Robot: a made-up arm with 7 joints.
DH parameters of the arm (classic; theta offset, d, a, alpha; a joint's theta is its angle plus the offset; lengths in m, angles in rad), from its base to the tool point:
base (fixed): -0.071 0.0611 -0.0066 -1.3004
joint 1: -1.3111 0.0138 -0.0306 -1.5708
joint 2: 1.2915 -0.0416 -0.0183 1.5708
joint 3: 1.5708 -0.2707 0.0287 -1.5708
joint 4: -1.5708 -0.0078 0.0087 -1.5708
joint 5: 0 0.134 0.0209 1.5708
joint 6: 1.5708 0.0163 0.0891 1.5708
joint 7: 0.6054 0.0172 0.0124 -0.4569
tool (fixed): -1.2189 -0.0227 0 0
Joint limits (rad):
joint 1: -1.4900..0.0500
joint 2: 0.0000..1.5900
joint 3: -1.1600..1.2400
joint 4: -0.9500..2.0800
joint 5: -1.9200..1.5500
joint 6: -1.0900..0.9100
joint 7: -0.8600..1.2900
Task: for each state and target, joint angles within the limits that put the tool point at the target. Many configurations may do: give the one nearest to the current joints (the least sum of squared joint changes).
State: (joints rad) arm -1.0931 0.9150 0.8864 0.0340 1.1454 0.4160 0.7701
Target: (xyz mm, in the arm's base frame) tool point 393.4 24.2 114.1
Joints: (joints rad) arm -1.3640 0.1658 0.2423 0.2616 1.1931 0.1985 0.7433
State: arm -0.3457 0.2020 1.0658 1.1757 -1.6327 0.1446 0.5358
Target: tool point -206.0 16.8 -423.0
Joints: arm 0.0500 0.0308 1.0235 1.7838 -1.5964 0.2317 0.6223
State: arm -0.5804 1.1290 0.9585 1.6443 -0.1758 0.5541 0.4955
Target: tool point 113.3 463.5 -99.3
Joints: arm -0.7851 1.3026 0.9838 1.6605 -0.2108 0.7717 0.5015
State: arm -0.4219 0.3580 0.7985 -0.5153 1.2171 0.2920 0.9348
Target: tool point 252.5 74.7 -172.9
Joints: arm -0.4115 0.0000 0.2552 0.0306 1.2612 0.1503 0.8984
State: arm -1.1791 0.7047 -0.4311 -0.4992 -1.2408 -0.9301 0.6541
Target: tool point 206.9 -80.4 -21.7
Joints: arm -0.9174 0.3548 -1.0006 -0.5498 -1.1951 -0.6906 0.6444
